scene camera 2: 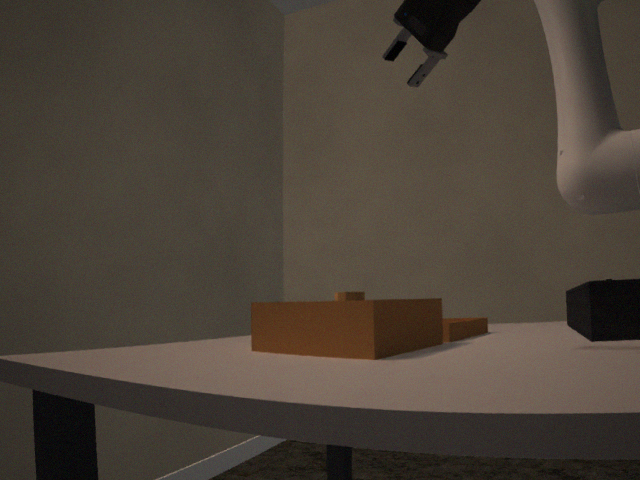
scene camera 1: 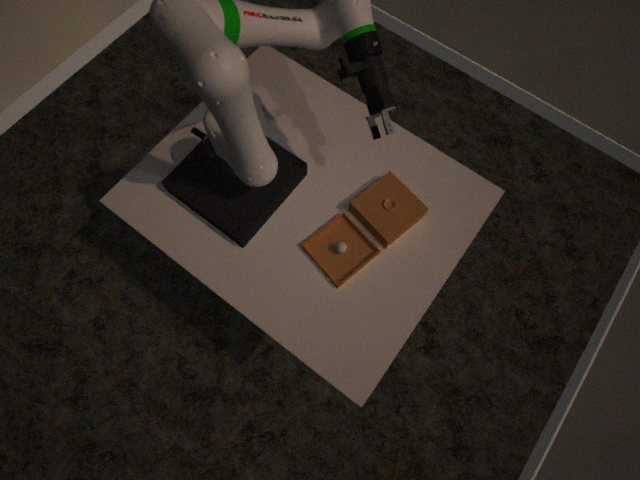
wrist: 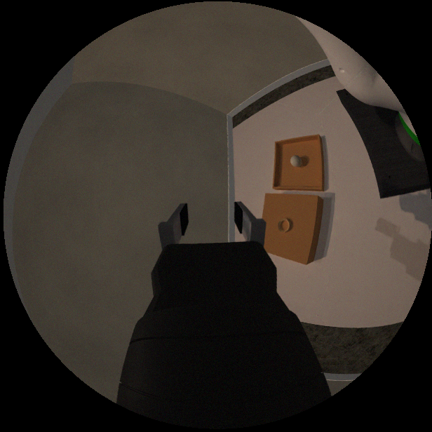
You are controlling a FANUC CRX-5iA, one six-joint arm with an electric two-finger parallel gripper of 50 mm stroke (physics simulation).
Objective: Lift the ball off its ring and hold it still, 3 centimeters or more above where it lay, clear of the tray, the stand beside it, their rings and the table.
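Places are measured from the arm's base along level axes (x ahead, y left, z up), in millimetres.
Where they show: gripper, fingertip midpoint: [scene camera 2: 399, 72] [scene camera 1: 383, 136].
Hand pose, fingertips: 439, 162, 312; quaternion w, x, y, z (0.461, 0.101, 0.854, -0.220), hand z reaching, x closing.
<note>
Each offset is from my fingertips to the top centre of the thing, as dx, dy, dz. "pt": to the spot under its first point. Level surfaces: height alone.
A small pale ball @[+33, -219, -334] [scene camera 1: 341, 247] [wrist: 296, 161] sits near the middle of the low orange tray [scene camera 1: 319, 261] [wrist: 276, 167] [scene camera 2: 469, 328]; the ring under it is hidden. The tray's wall hides the ball in scene camera 2. Beside the tray is the taller orange stand [scene camera 1: 373, 210] [scene camera 2: 315, 328] [wrist: 296, 245], with a small ring @[pt +77, -29, -318] [scene camera 1: 383, 207] [scene camera 2: 349, 296] [wrist: 280, 225] on top. My gripper [scene camera 1: 383, 135] [scene camera 2: 404, 72] [wrist: 210, 211] is open and empty. It hangs tilted, high above the table and well apart from the ball, tray and stand.
The pale table @[dz -384] [scene camera 1: 289, 310] [scene camera 2: 465, 384] [wrist: 350, 280] carries the tray and stand, with a narrow gap between them. The arm's black base plate [scene camera 1: 211, 211] [scene camera 2: 610, 312] [wrist: 372, 135] lies on the table on the arm's side. Walls [scene camera 2: 155, 180] [wrist: 115, 165] stand beyond the table.
</note>
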